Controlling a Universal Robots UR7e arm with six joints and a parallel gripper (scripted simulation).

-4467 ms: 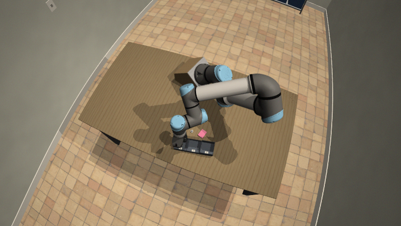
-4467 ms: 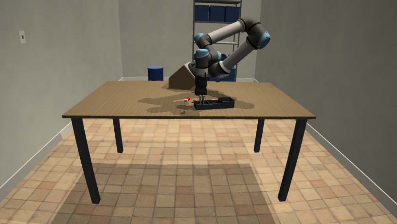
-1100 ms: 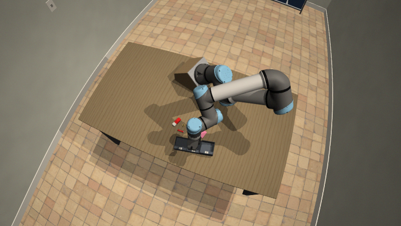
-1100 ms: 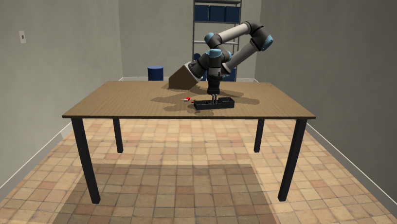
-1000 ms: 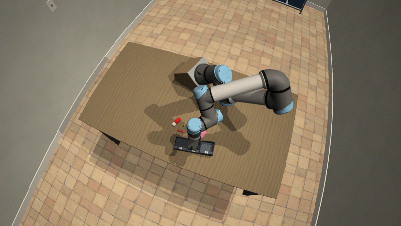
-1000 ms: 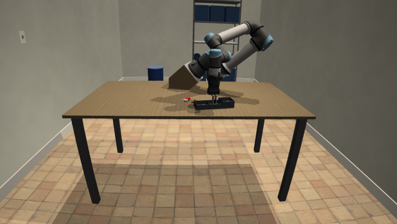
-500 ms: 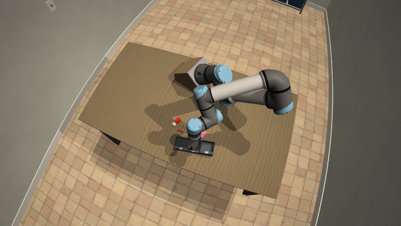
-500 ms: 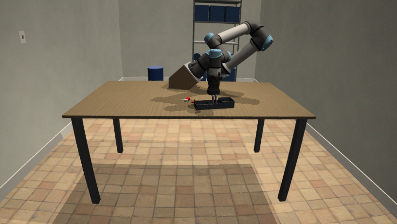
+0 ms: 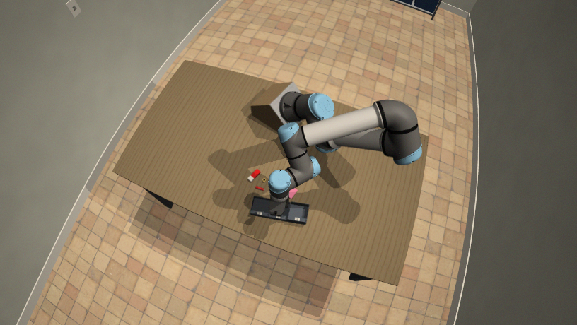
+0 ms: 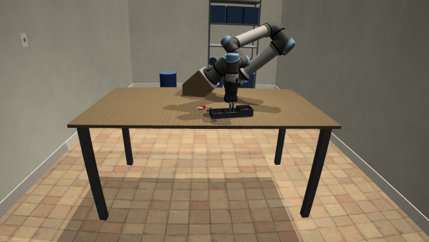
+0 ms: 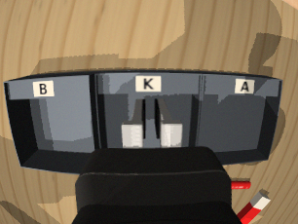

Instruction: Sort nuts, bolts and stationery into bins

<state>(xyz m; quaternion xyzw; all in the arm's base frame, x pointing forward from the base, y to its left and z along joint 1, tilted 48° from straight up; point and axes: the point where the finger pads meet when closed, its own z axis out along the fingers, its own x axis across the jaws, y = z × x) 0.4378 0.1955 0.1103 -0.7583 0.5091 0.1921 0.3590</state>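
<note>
Right now the three joined bins is 1 cm below my hand and 1 cm behind it. Also, from my hand: pink flat block: 11 cm behind, 3 cm below, 1 cm to the right; then red cylinder: 14 cm to the right, 5 cm behind, 3 cm below; then white nut: 9 cm behind, 7 cm to the right, 3 cm below.
</note>
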